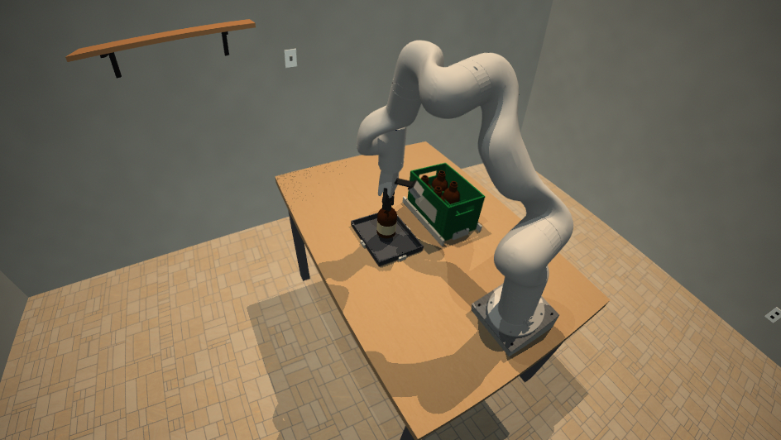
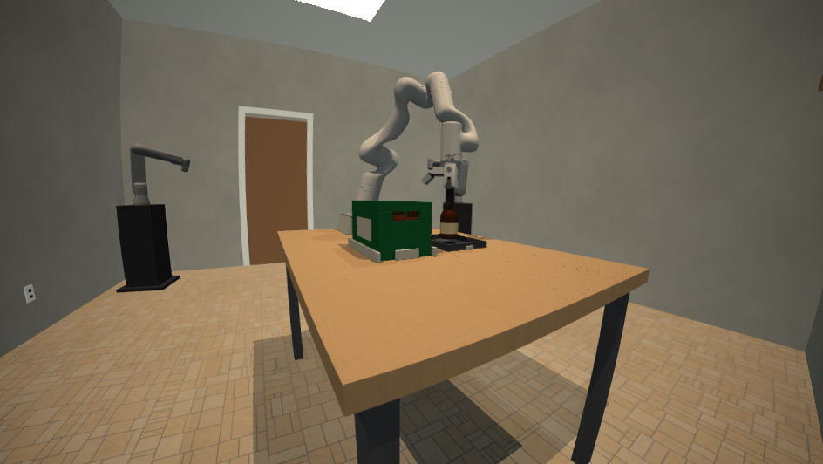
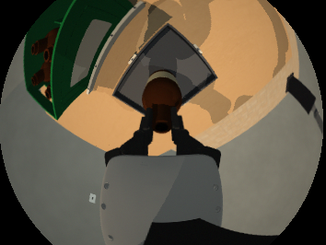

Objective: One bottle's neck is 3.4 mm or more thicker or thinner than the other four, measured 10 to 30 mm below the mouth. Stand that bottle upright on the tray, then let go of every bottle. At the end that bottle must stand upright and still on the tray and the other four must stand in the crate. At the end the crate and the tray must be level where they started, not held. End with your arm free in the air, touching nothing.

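Right now my hand is 70 mm above the brown bottle. The rest, counted from my hand: black tray: 160 mm below; then green crate: 280 mm to the right, 90 mm below, 50 mm ahead.
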